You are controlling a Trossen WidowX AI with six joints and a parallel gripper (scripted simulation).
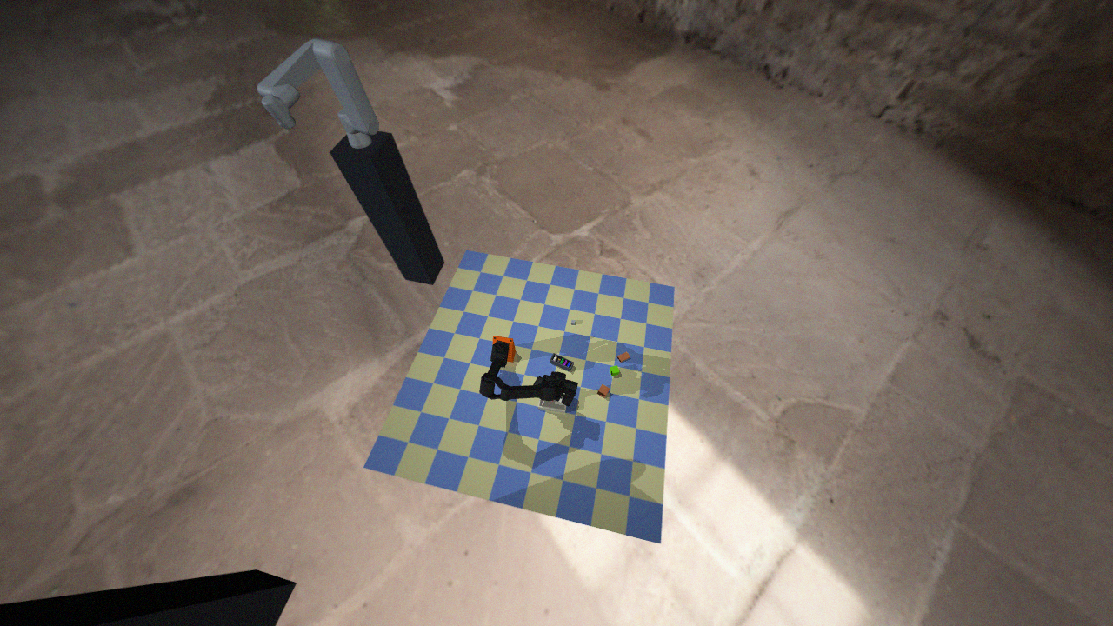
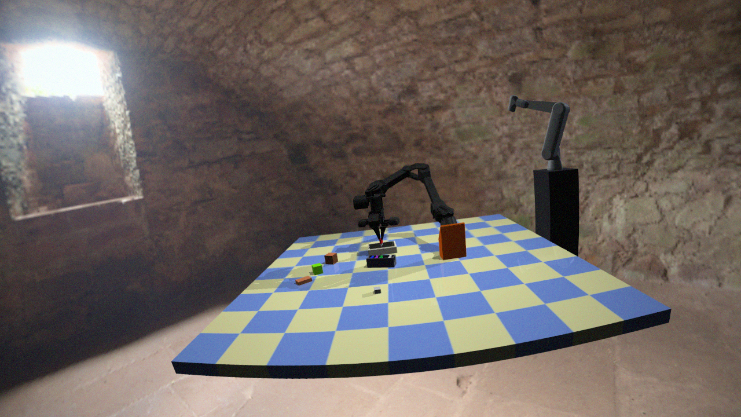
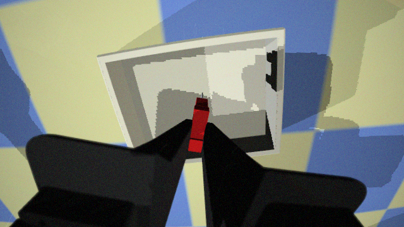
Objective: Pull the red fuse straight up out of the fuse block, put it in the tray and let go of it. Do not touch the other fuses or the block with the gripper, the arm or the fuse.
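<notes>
The red fuse is 20 mm below my gripper tip. From my gripper tip the other things lie so: cream tray (50 mm below); brown cube (230 mm ahead, 100 mm to the left, 40 mm below); green cube (270 mm ahead, 210 mm to the left, 40 mm below).
</notes>
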